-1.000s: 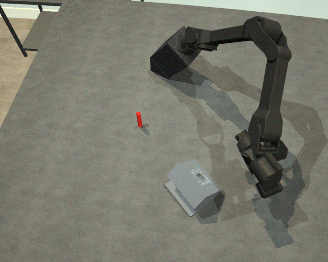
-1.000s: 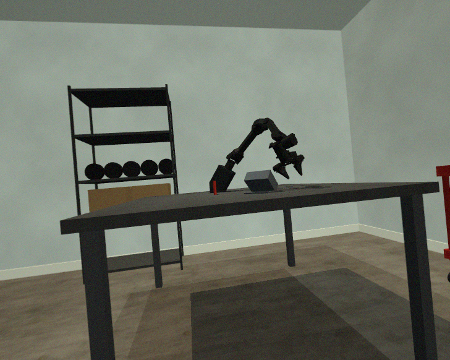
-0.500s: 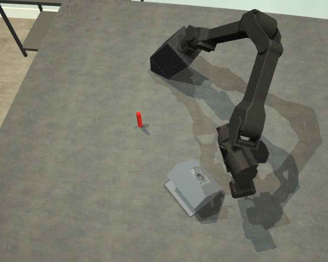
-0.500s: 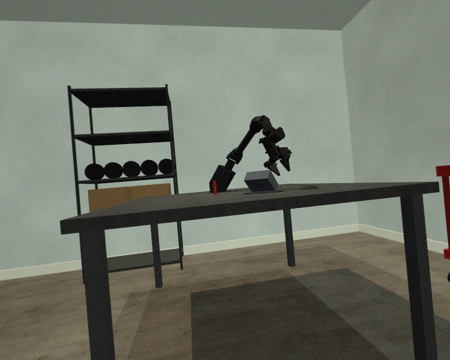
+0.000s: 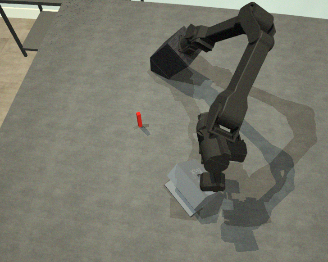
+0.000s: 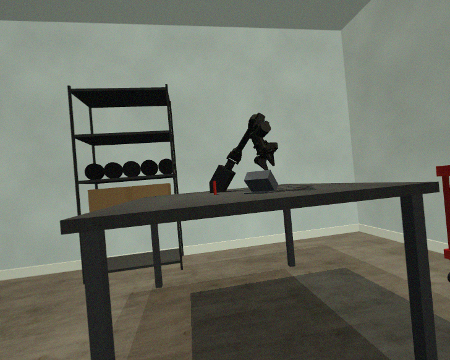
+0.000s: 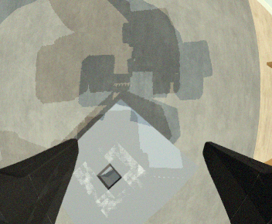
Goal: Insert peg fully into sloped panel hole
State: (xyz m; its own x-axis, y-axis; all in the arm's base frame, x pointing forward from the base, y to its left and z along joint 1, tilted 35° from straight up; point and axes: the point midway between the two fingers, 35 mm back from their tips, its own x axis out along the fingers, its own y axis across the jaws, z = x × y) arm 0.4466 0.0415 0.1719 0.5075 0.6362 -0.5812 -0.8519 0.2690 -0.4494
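Now: the red peg 21 cm behind my hand, 26 cm to the right of it and 11 cm below it.
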